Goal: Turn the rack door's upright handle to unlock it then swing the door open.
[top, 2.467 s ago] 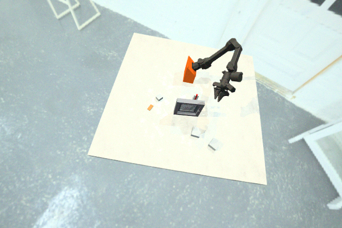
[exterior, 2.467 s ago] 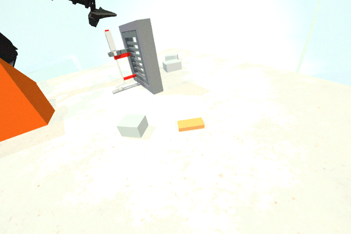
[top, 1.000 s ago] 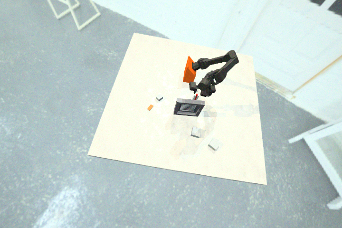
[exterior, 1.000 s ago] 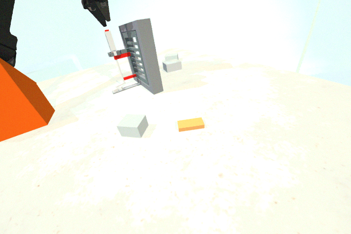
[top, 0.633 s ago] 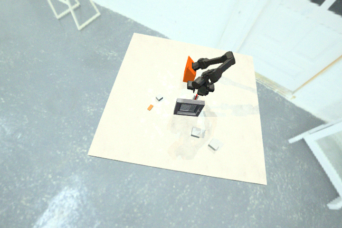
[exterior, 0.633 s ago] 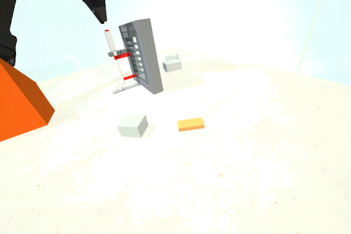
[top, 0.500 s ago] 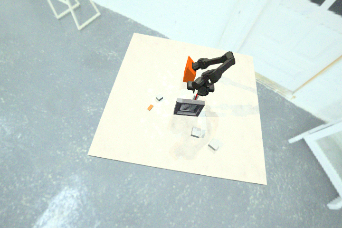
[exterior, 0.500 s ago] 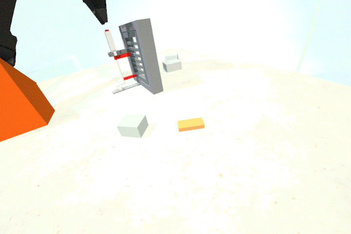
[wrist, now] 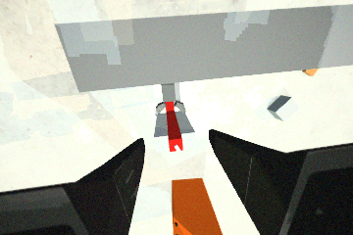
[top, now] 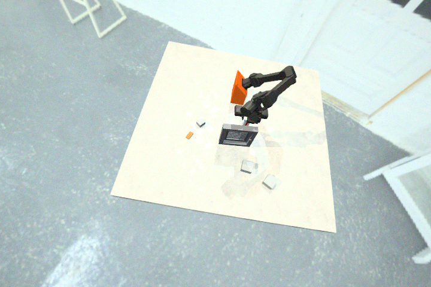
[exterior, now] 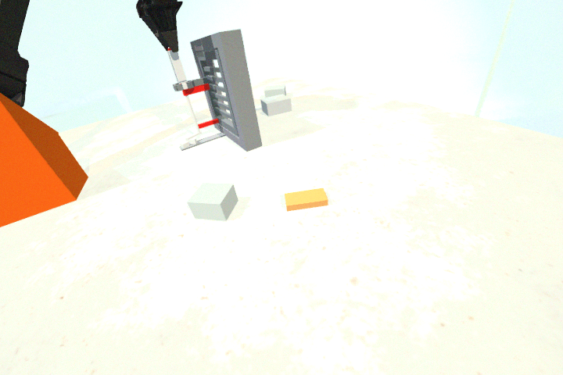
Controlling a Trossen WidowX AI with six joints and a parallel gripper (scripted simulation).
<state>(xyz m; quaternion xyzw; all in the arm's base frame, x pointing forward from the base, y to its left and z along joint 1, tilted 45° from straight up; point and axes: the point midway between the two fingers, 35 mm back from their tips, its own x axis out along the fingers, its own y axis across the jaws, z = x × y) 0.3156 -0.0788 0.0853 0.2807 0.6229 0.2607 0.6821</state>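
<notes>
Right now the pale upright handle is 6 cm below my gripper tip and 1 cm behind it. Also, from my gripper tip: cube 27 cm to the right, 17 cm below, 5 cm behind; orange block 34 cm to the right, 18 cm below, 4 cm ahead.
</notes>
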